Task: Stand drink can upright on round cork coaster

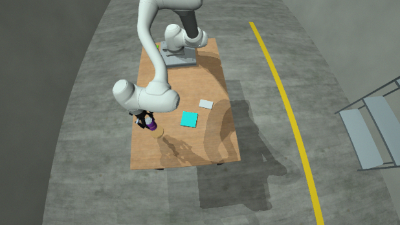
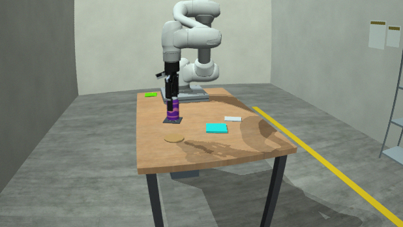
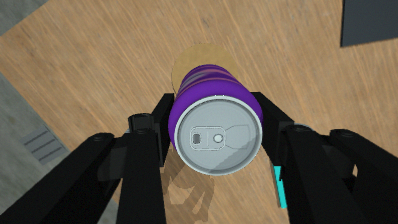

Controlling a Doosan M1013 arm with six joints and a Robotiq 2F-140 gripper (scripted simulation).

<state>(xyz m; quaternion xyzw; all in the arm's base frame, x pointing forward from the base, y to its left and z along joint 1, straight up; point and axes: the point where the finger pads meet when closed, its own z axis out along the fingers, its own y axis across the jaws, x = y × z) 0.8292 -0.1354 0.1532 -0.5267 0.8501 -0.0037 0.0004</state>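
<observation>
Right now my hand is 19 cm above the round cork coaster. Round my hand: drink can (3 cm below); then teal block (25 cm to the left, 19 cm below, 8 cm behind); then dark grey square coaster (27 cm behind, 19 cm below, 2 cm to the left).
</observation>
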